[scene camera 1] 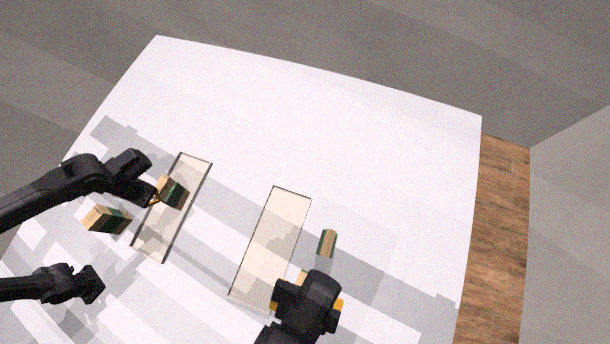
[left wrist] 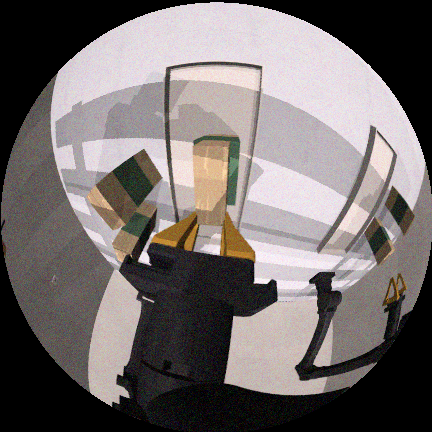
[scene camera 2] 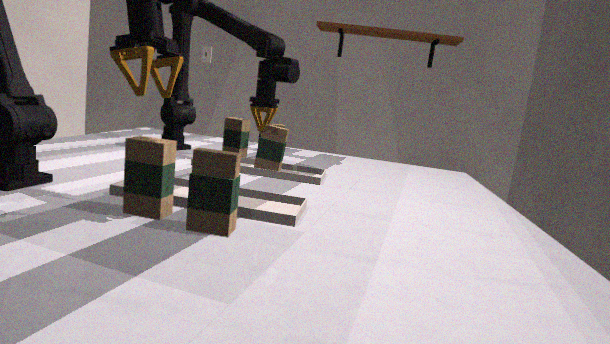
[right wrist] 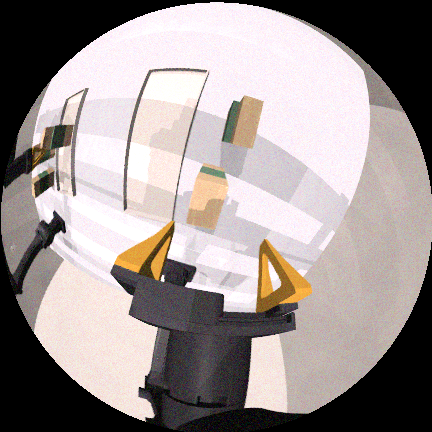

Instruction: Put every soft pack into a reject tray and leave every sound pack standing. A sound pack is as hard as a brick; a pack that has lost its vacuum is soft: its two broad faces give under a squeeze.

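Pixels of known places: left gripper, between the fingertips: (scene camera 1: 156, 199) (left wrist: 212, 213) (scene camera 2: 262, 131) (right wrist: 44, 151); right gripper, between the fingertips: (left wrist: 395, 274) (scene camera 2: 154, 97) (right wrist: 219, 234); left arm's base, origin of its link: (scene camera 1: 90, 283) (right wrist: 59, 220); right arm's base, origin of its link: (left wrist: 321, 276) (scene camera 2: 17, 182) (right wrist: 177, 268).
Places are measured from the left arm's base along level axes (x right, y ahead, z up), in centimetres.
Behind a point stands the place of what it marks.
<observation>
My left gripper (scene camera 1: 156, 199) {z 12.8, x 5.8, y 42.6 cm} (scene camera 2: 262, 129) {z 12.8, x 5.8, y 42.6 cm} (left wrist: 212, 213) {z 12.8, x 5.8, y 42.6 cm} is shut on a tilted tan-and-green pack (scene camera 1: 175, 194) {z 8.2, x 6.6, y 46.8 cm} (scene camera 2: 271, 150) {z 7.7, x 6.6, y 47.2 cm} (left wrist: 210, 175) {z 14.5, x 4.0, y 47.8 cm} (right wrist: 61, 136) {z 6.0, x 7.0, y 46.2 cm}, held over the left reject tray (scene camera 1: 187, 213) {z 0.7, x 10.9, y 43.6 cm} (left wrist: 215, 95) {z 0.3, x -0.4, y 54.6 cm}. Beside it stand a pack (scene camera 1: 106, 219) {z 10.9, x -4.9, y 25.0 cm} (scene camera 2: 236, 139) {z 7.1, x -4.9, y 25.4 cm} (left wrist: 135, 232) {z 9.3, x -6.1, y 27.1 cm} and a second pack (left wrist: 125, 185) {z 9.4, x -7.8, y 38.6 cm}, hidden under the arm in scene camera 1. My right gripper (scene camera 1: 306, 304) (scene camera 2: 153, 95) {z 21.8, x 59.4, y 54.9 cm} (right wrist: 219, 234) {z 21.8, x 59.4, y 54.9 cm} is open and empty, above and behind a standing pack (scene camera 2: 150, 175) {z 8.0, x 59.9, y 55.6 cm} (right wrist: 207, 197) {z 14.1, x 57.7, y 54.7 cm}. Another pack (scene camera 1: 327, 245) {z 14.1, x 56.2, y 66.4 cm} (scene camera 2: 213, 192) {z 7.5, x 57.9, y 68.5 cm} (right wrist: 247, 122) {z 14.1, x 56.0, y 66.7 cm} stands farther out. Softness cannot be seen.
The second reject tray (scene camera 1: 272, 245) {z 0.3, x 42.2, y 55.6 cm} (scene camera 2: 272, 215) {z 1.5, x 44.1, y 72.2 cm} (right wrist: 165, 125) {z 0.3, x 42.3, y 59.5 cm} holds no pack and lies beside the two right-hand packs in scene camera 1. A black jointed structure (scene camera 1: 62, 285) stands at the lower left there. A wooden shelf (scene camera 2: 390, 33) is on the wall.
</observation>
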